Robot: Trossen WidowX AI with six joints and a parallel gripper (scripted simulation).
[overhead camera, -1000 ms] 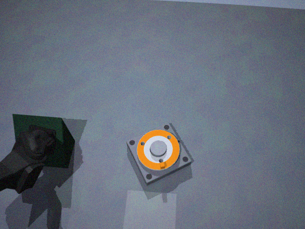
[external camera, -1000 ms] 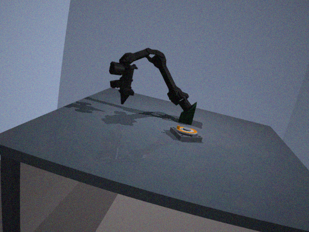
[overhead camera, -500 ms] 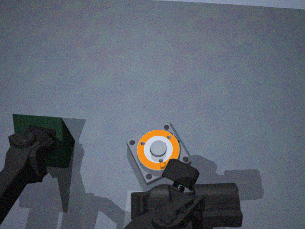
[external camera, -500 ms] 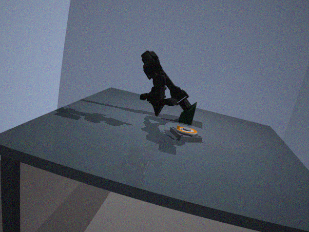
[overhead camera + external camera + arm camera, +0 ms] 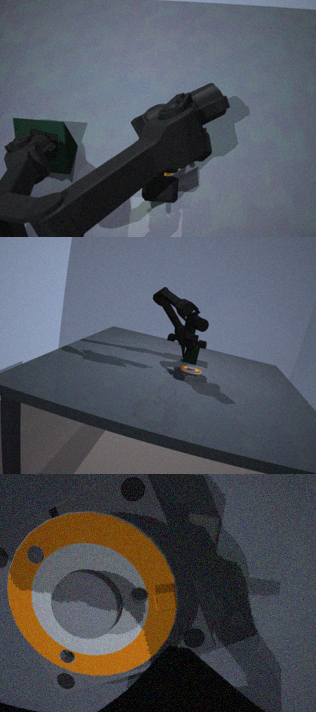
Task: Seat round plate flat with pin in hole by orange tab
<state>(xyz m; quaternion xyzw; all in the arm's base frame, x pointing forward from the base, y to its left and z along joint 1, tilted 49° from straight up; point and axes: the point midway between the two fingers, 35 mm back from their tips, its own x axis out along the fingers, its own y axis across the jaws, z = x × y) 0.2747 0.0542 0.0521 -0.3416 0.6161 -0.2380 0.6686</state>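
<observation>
The round plate lies 50 mm below my gripper tip and 30 mm to the left of it. Also, from my gripper tip: grey square base 60 mm below, 50 mm to the left, 10 mm behind.
</observation>
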